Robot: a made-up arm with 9 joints.
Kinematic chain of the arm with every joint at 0, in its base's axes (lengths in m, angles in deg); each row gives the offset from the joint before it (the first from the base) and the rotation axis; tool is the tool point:
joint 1: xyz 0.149 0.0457 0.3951 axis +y
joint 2: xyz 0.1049 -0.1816 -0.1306 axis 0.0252 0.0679 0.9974
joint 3: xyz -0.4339 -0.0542 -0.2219 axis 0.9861 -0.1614 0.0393
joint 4: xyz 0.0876 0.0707 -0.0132 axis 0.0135 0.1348 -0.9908
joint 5: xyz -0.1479 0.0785 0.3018 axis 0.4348 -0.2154 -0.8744
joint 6: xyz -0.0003 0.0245 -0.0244 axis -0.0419 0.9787 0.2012
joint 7: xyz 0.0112 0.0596 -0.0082 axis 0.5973 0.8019 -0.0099
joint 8: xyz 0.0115 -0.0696 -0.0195 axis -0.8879 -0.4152 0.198
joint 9: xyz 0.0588 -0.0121 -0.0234 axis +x
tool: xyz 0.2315 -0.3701 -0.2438
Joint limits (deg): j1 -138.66..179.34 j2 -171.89..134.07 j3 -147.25..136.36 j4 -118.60..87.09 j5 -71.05..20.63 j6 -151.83..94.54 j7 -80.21..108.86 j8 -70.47..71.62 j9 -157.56..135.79
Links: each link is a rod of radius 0.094 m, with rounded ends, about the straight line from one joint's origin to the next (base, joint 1, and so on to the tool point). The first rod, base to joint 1, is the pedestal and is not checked.
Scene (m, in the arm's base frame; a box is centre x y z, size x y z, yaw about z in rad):
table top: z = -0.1
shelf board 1: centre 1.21 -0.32 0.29 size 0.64 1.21 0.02 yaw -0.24
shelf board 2: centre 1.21 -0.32 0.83 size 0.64 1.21 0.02 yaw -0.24
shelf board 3: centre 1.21 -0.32 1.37 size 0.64 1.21 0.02 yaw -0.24
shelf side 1: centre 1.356 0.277 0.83 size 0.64 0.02 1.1 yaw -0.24
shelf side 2: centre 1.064 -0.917 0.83 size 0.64 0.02 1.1 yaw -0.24
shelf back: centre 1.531 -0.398 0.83 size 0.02 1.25 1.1 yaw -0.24
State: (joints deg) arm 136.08 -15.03 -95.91 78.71 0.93 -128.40 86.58 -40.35 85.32
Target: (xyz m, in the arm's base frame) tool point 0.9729 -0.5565 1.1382
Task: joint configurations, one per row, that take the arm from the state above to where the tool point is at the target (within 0.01 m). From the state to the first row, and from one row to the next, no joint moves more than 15 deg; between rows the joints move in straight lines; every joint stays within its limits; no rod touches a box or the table.
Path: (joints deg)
1: 140.50 -18.96 -108.74 64.22 -11.62 -120.80 88.45 -33.79 70.41
2: 144.93 -22.90 -121.58 49.72 -24.18 -113.20 90.33 -27.22 55.50
3: 149.35 -26.83 -134.42 35.23 -36.73 -105.61 92.20 -20.66 40.58
4: 153.78 -30.77 -147.25 20.74 -49.29 -98.01 94.07 -14.10 25.67
5: 162.30 -21.10 -147.25 18.81 -50.78 -101.83 99.00 -21.24 35.96
6: 170.82 -11.42 -147.25 16.88 -52.28 -105.65 103.93 -28.39 46.25
7: 179.34 -1.75 -147.25 14.95 -53.77 -109.47 108.86 -35.53 56.53

